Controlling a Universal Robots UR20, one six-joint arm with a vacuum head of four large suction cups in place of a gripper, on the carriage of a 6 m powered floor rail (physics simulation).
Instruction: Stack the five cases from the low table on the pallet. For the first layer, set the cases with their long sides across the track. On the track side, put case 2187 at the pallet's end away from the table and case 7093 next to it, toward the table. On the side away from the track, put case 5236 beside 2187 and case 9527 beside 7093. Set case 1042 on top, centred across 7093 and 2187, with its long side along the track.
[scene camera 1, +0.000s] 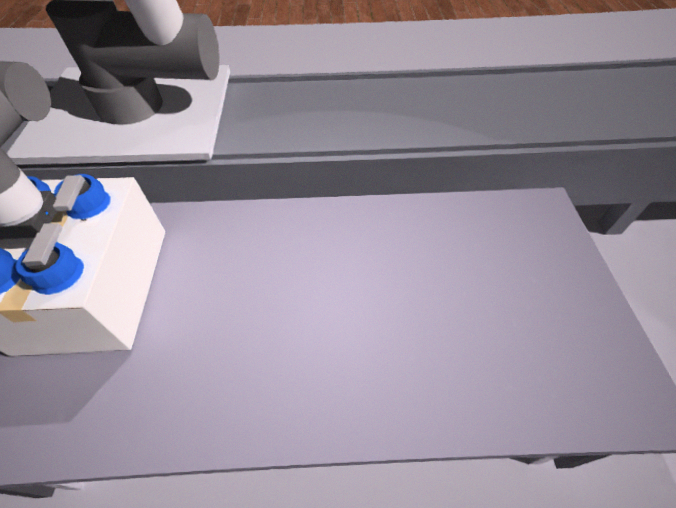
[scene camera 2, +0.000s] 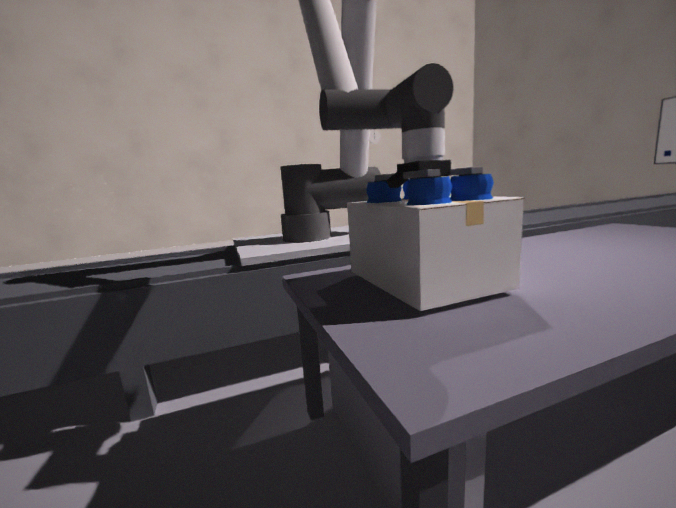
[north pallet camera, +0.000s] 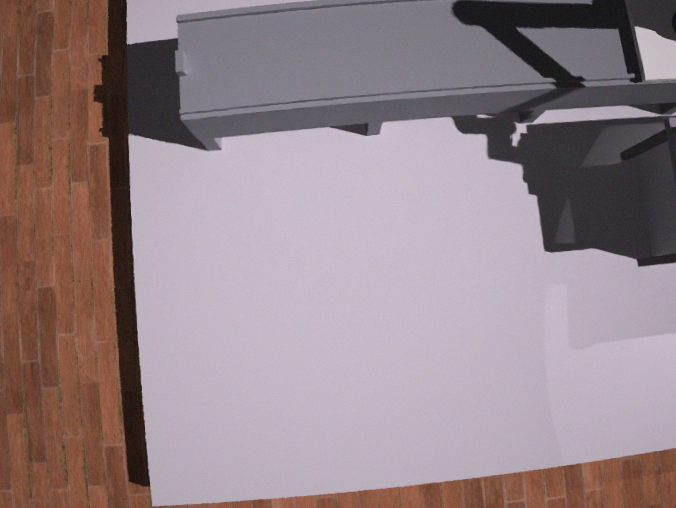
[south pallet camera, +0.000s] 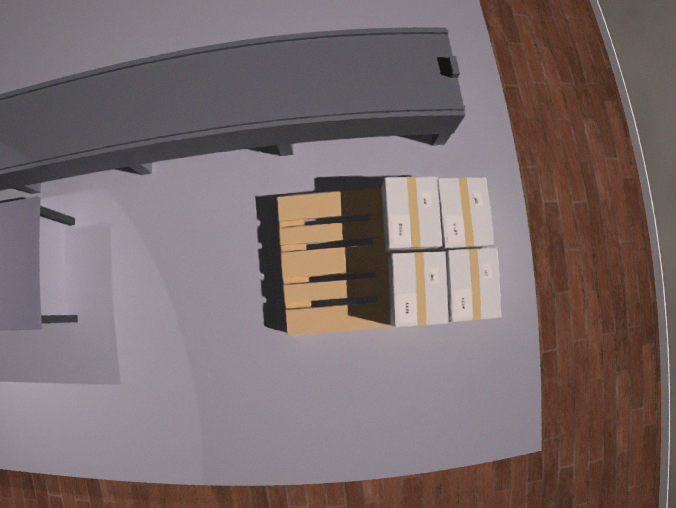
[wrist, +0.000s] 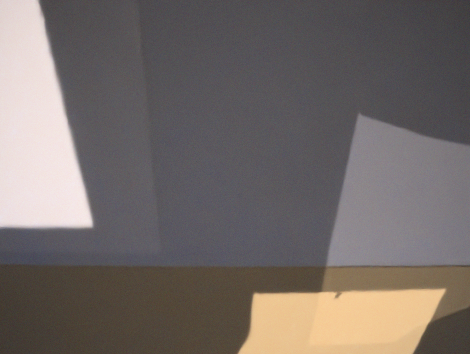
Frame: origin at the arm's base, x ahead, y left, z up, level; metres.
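Seen in the pictures: hand, tool point: (wrist: 230, 266); arm's base, link origin: (scene camera 1: 130, 106) (scene camera 2: 307, 238).
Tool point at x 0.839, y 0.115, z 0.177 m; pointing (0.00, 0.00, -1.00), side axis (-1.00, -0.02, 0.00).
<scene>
Offsets run from my tool point to a thing's top centre. "spot": to the spot under its first point. Level surfaces: height alone.
A white case @(dz +0.022, dx -0.006, dy +0.001 m) (scene camera 1: 128, 262) (scene camera 2: 469, 256) with a tan tape strip hangs level, barely above the low table @(dz -0.217 m) (scene camera 1: 382, 327) (scene camera 2: 590, 327) (south pallet camera: 19, 273), near one end; a thin dark gap shows under it. My suction head (scene camera 1: 43, 232) (scene camera 2: 430, 182) sits flat on its top and holds it. In the wrist view the case top @(spot: dz +0.022, dx +0.033, dy -0.049 m) (wrist: 40, 150) fills the picture; its number is hidden. Four white cases stand two by two on the wooden pallet (south pallet camera: 314, 264), at its end away from the table: two (south pallet camera: 411, 213) (south pallet camera: 466, 213) on the track side, two (south pallet camera: 419, 289) (south pallet camera: 474, 284) on the other. Their numbers are too small to read.
The grey floor rail (scene camera 1: 437, 114) (north pallet camera: 327, 65) (south pallet camera: 273, 81) runs alongside the table and pallet. The white carriage (scene camera 1: 180, 136) with the arm's base stands on the rail beside the table. The slatted pallet part nearer the table carries no case.
</scene>
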